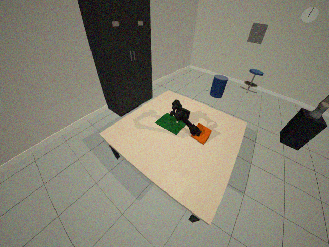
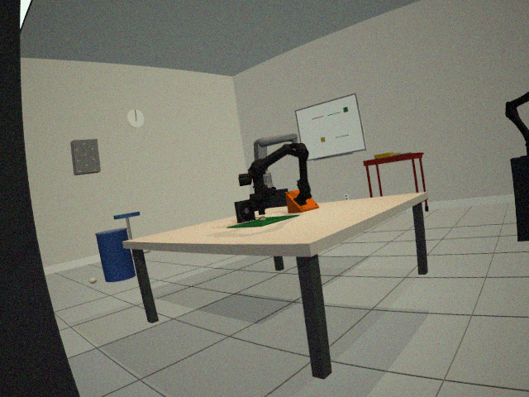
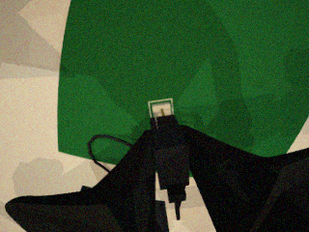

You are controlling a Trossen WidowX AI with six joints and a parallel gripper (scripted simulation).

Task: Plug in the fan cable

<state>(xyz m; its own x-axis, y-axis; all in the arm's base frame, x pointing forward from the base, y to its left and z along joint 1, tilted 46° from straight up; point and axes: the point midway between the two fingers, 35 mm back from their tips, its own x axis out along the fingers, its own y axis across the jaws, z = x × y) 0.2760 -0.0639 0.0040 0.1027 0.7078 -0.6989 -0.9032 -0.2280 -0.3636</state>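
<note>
Now: gripper tip 10 mm to the left of the black plug and 10 mm below it. Also, from my gripper tip: black fan: 10 mm behind, 140 mm to the right, 10 mm above; green board: 60 mm ahead, 50 mm to the left, 60 mm below; white fan header: 10 mm to the right, 40 mm below.
</note>
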